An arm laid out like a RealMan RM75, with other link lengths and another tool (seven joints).
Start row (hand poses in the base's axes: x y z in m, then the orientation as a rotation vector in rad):
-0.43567 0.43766 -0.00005 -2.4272 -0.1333 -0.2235
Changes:
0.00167 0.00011 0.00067 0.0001 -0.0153 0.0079
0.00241 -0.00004 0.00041 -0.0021 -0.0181 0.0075
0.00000 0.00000 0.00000 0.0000 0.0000 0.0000
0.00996 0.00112 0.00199 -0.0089 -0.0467 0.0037
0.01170 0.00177 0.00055 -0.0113 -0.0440 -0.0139
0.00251 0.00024 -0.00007 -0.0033 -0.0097 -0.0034
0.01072 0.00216 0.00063 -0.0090 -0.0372 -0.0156
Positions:
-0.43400 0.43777 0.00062 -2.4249 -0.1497 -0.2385
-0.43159 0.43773 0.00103 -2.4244 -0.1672 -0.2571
-0.43159 0.43773 0.00103 -2.4244 -0.1672 -0.2571
-0.42163 0.43885 0.00302 -2.4279 -0.1941 -0.3121
-0.40993 0.44062 0.00357 -2.4359 -0.1990 -0.3718
-0.40742 0.44086 0.00350 -2.4384 -0.1998 -0.3851
-0.39670 0.44302 0.00413 -2.4443 -0.1990 -0.4376

